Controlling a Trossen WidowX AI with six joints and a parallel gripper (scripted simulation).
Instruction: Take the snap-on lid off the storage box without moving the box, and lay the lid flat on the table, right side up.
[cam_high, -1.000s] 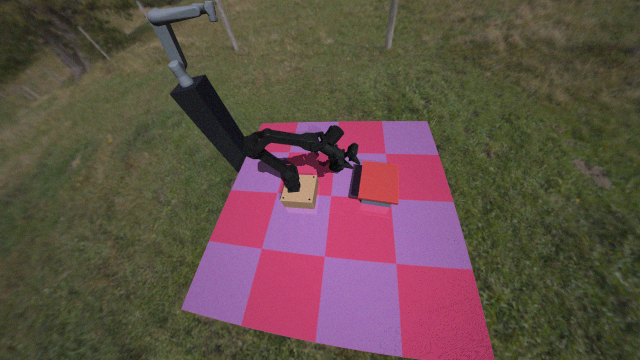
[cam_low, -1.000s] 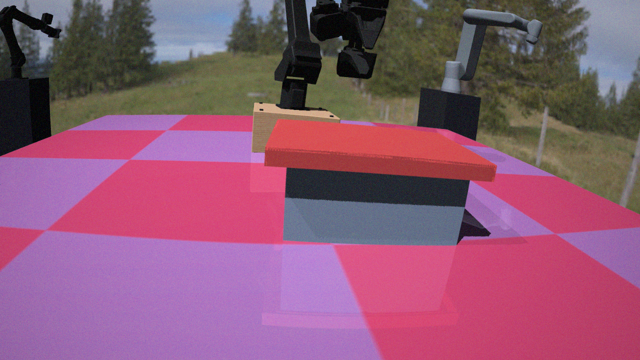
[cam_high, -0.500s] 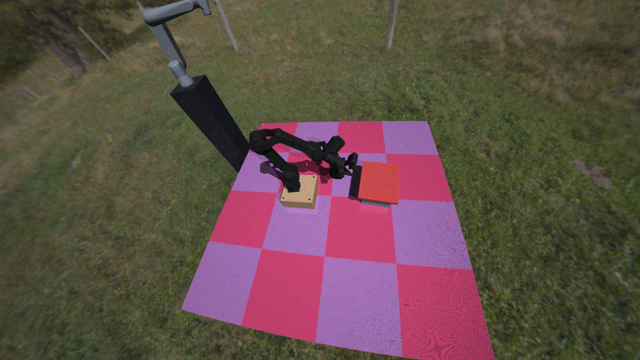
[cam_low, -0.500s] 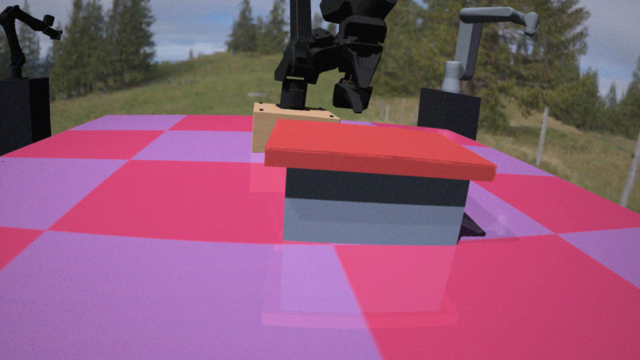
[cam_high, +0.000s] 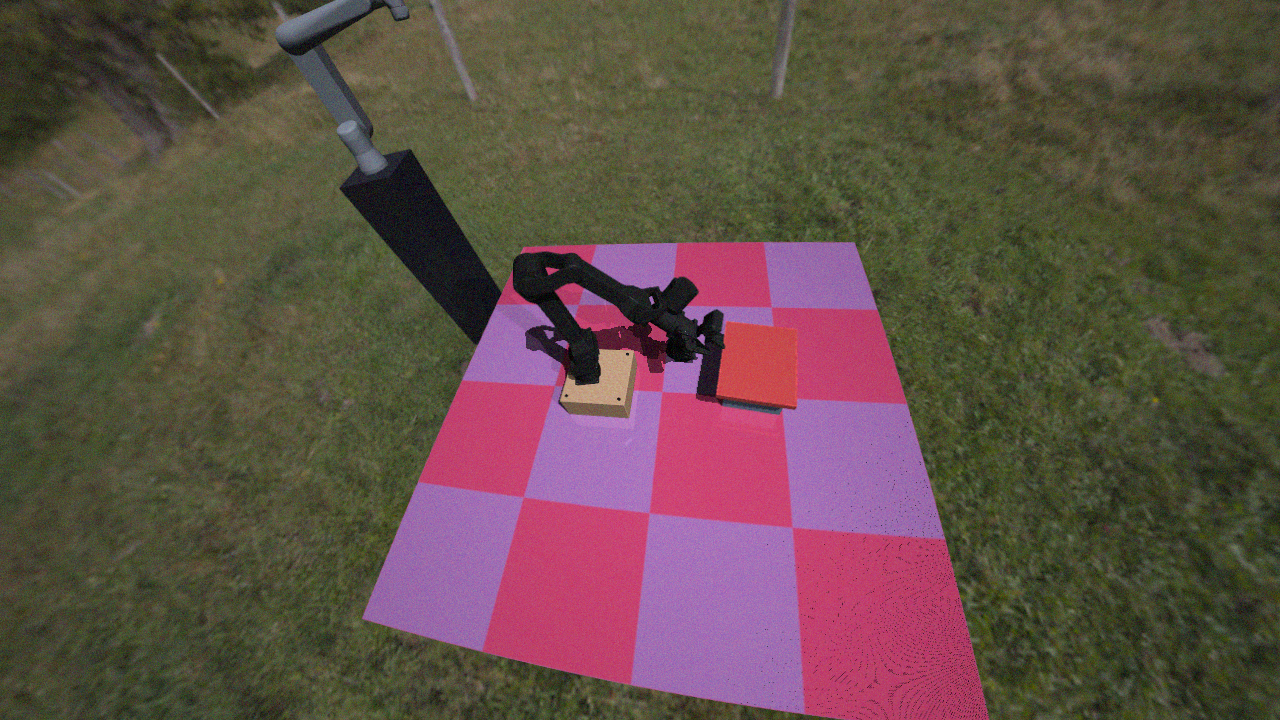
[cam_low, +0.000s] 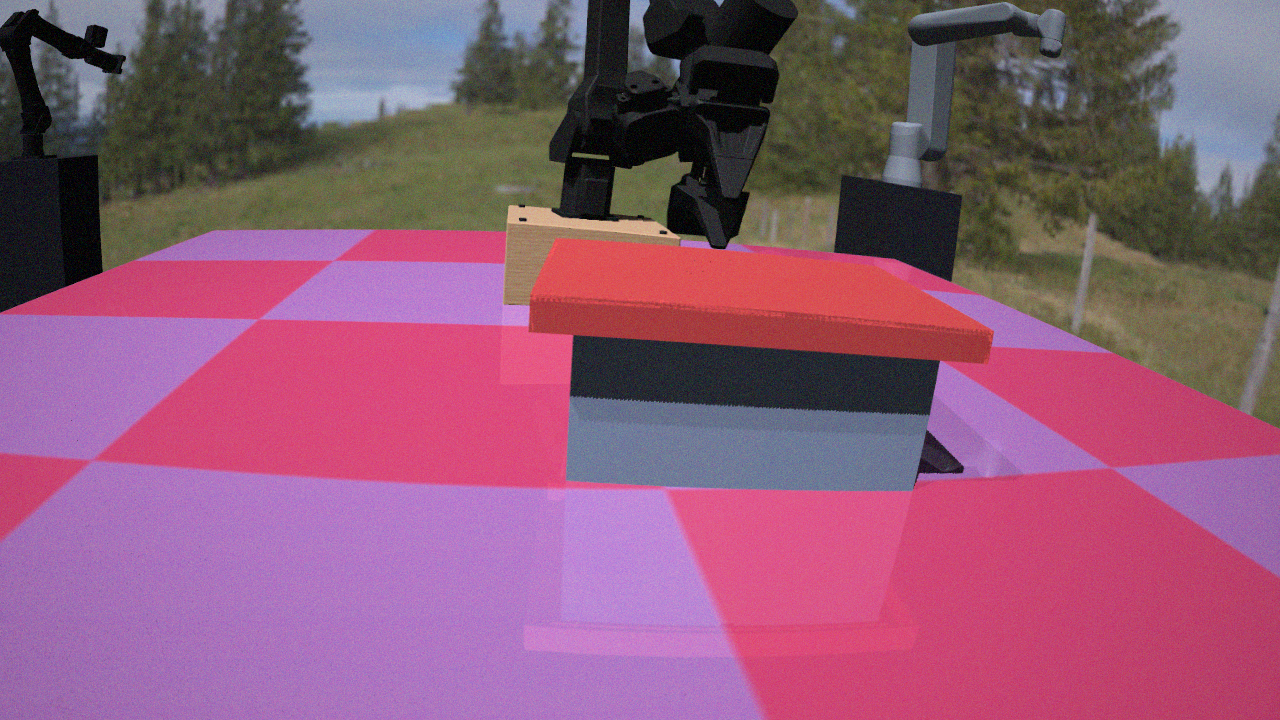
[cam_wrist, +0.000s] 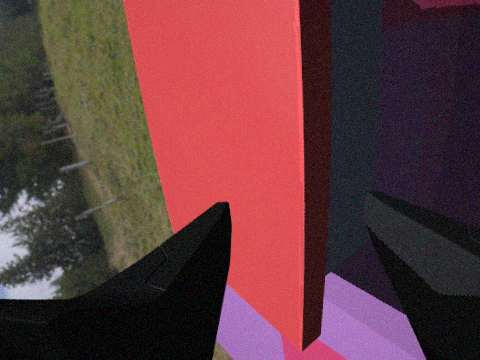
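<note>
The orange-red lid is 100 mm ahead of my gripper tip, 30 mm to the right of it and 20 mm below it. From my gripper tip the other things lie so: grey-blue storage box 100 mm ahead, 70 mm below, 30 mm to the right.
</note>
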